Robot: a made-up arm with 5 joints.
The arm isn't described. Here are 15 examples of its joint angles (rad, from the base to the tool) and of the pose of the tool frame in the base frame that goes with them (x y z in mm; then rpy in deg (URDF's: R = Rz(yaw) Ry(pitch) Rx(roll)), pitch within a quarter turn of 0, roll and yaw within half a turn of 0).
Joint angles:
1: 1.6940 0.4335 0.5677 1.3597 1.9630
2: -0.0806 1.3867 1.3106 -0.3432 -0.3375
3: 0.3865 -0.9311 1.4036 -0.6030 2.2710
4: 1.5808 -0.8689 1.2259 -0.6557 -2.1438
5: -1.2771 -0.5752 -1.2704 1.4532 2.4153
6: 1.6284 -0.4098 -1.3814 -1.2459 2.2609
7: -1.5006 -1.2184 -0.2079 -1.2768 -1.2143
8: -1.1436 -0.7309 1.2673 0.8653 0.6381
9: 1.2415 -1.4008 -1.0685 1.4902 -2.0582
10: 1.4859 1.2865 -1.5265 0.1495 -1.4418
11: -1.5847 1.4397 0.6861 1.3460 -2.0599
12: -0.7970 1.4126 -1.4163 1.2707 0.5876
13: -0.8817 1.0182 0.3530 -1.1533 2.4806
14: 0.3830 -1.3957 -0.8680 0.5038 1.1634
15: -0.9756 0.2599 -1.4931 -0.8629 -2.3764
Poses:
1: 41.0 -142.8 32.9 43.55 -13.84 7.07
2: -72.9 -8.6 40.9 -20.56 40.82 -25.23
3: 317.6 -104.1 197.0 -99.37 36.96 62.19
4: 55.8 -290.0 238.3 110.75 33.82 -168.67
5: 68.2 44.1 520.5 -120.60 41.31 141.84
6: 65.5 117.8 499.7 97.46 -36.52 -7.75
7: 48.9 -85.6 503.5 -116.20 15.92 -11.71
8: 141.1 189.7 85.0 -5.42 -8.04 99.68
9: 13.4 133.0 446.9 149.98 16.55 -134.88
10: 94.3 -418.6 280.4 95.20 -4.58 -175.55
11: 55.9 -72.3 53.2 -111.76 -28.98 11.74
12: 307.0 258.8 120.3 -9.14 -14.88 77.74
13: 223.1 204.8 11.8 -71.23 47.79 154.64
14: -112.9 70.4 493.7 170.25 4.75 93.78
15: 108.6 79.9 563.0 -159.16 -22.22 10.71
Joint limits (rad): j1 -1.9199..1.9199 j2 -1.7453..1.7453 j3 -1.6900..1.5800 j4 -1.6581..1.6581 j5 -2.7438..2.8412
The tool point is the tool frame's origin. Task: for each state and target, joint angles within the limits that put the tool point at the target. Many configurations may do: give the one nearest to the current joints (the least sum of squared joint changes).
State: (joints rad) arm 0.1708 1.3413 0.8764 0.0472 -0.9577
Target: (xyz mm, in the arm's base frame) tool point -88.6 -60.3 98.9
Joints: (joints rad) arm -0.4052 1.4040 1.2821 0.3761 -0.9577
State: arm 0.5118 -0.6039 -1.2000 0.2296 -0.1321
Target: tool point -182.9 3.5 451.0
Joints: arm 0.0067 -0.9973 -1.6185 0.5374 -0.1321
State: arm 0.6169 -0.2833 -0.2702 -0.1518 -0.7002
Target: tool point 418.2 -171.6 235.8
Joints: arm 0.4481 0.4763 -0.3037 -0.1064 -0.7002
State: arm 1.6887 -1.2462 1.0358 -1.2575 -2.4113
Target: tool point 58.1 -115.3 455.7
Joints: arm 1.5760 -1.4108 0.8336 -1.2811 -2.4113
